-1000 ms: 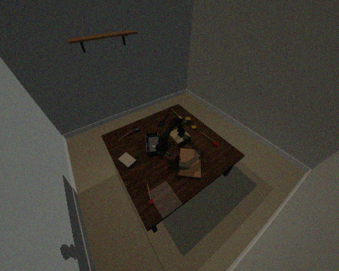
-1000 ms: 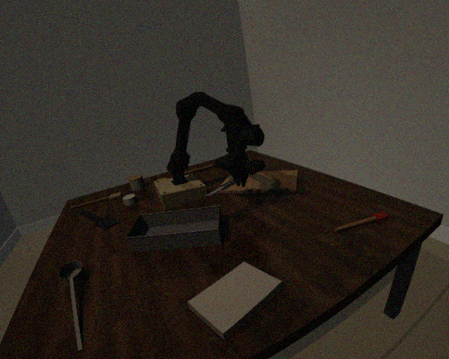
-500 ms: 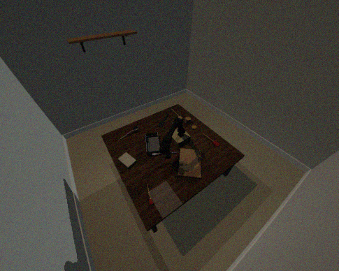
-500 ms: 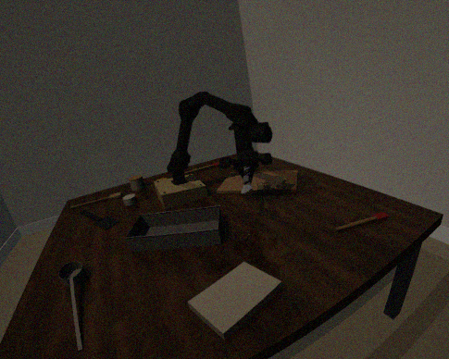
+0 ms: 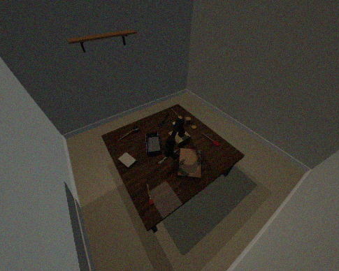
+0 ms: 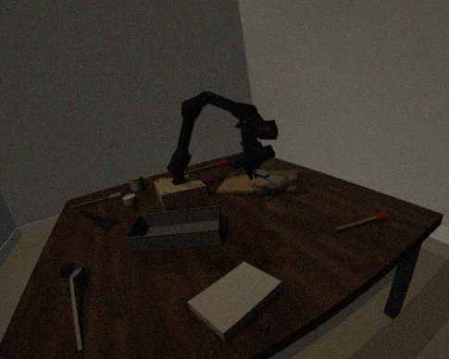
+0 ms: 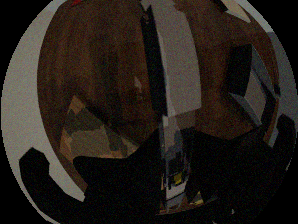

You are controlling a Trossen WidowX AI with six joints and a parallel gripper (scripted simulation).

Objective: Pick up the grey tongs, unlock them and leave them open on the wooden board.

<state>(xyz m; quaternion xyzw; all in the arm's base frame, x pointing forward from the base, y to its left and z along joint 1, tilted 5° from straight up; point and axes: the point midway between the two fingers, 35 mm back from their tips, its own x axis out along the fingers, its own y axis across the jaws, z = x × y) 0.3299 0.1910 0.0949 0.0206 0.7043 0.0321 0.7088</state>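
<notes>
Now: the wooden board 16 cm behind my gripper tip, 14 cm to the left of it and 9 cm below it. Also, from my gripper tip: red-handled tool: 39 cm ahead, 17 cm to the left, 10 cm below; pale flat box: 37 cm ahead, 32 cm to the right, 9 cm below; roasting tin: 1 cm ahead, 34 cm to the right, 7 cm below.
</notes>
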